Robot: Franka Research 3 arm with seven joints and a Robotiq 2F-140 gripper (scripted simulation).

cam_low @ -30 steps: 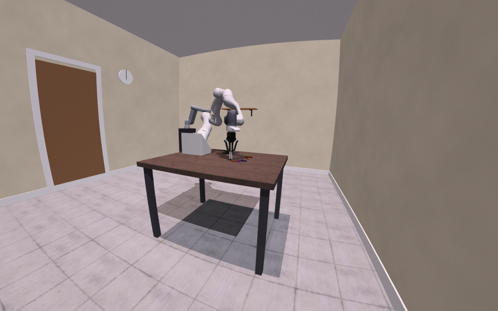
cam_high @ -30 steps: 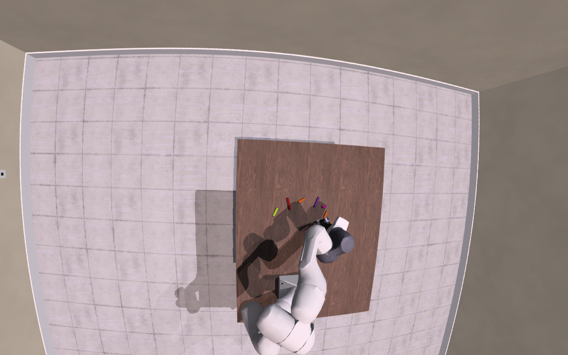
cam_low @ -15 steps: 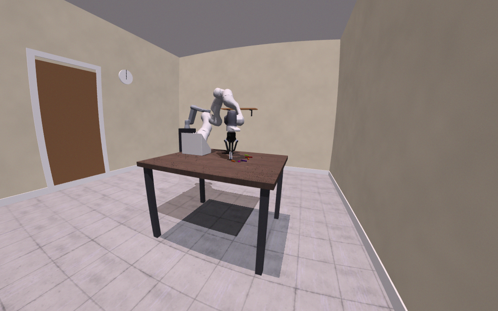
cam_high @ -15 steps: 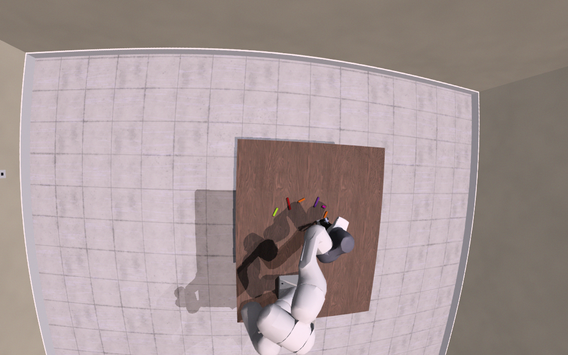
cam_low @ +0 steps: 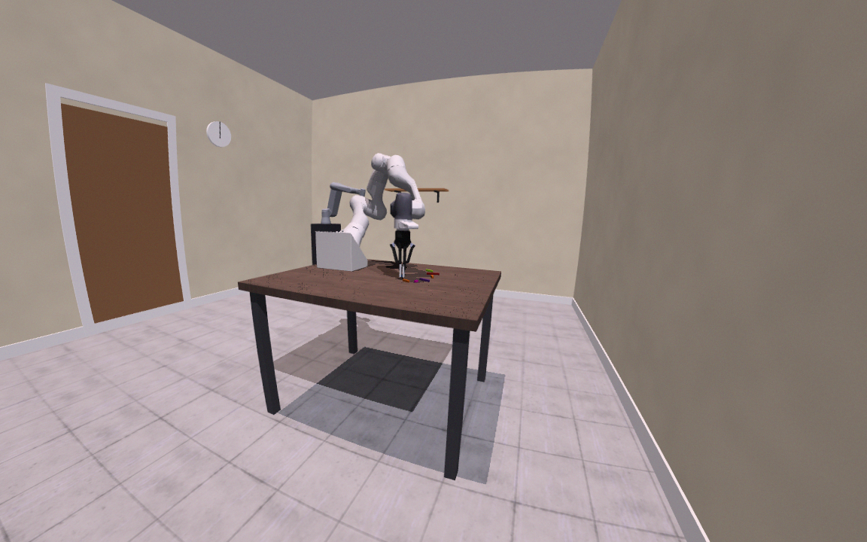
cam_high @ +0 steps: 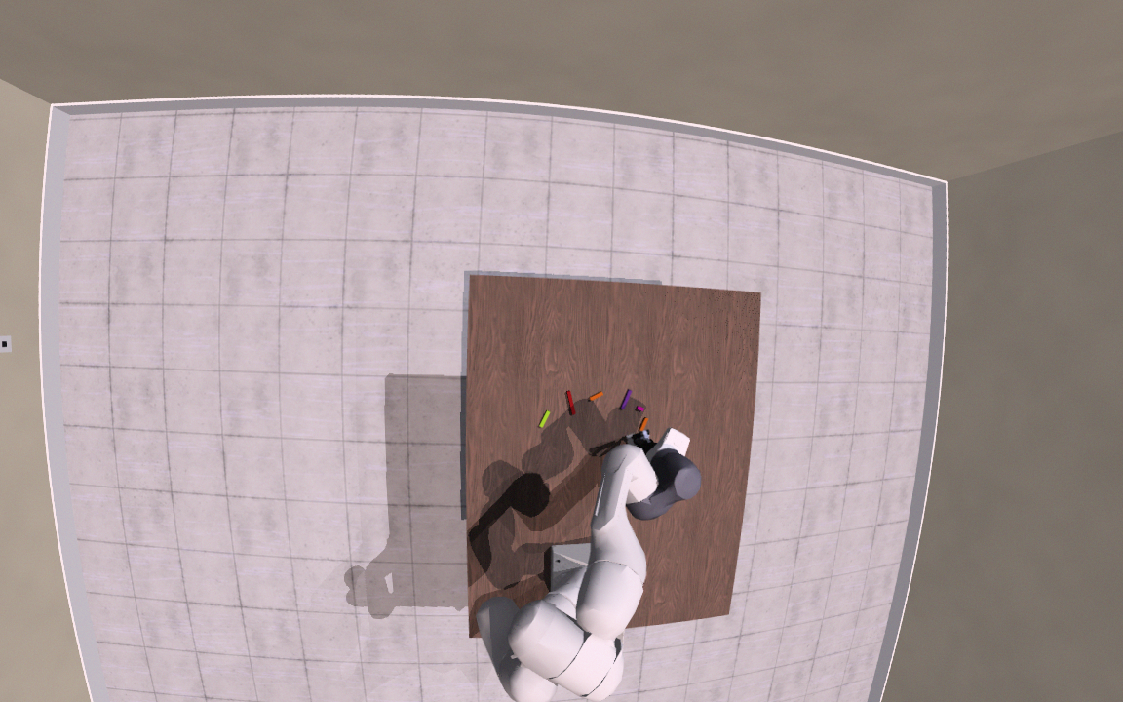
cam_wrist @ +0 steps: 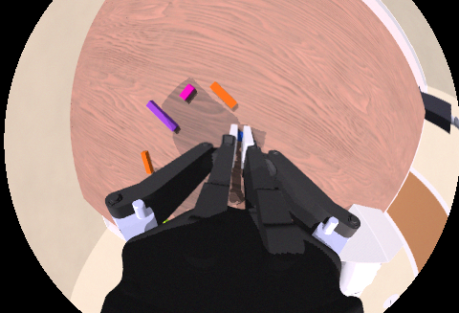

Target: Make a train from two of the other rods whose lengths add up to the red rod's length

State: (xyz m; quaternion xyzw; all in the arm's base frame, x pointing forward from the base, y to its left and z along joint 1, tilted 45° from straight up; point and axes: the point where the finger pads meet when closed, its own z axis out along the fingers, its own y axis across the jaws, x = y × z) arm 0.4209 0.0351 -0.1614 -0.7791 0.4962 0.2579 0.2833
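My hand is 30 mm above the small blue rod. The rest, counted from my hand: magenta rod (90 mm ahead, 20 mm to the right, 40 mm below); red rod (90 mm ahead, 190 mm to the left, 40 mm below); purple rod (110 mm ahead, 30 mm to the left, 40 mm below).
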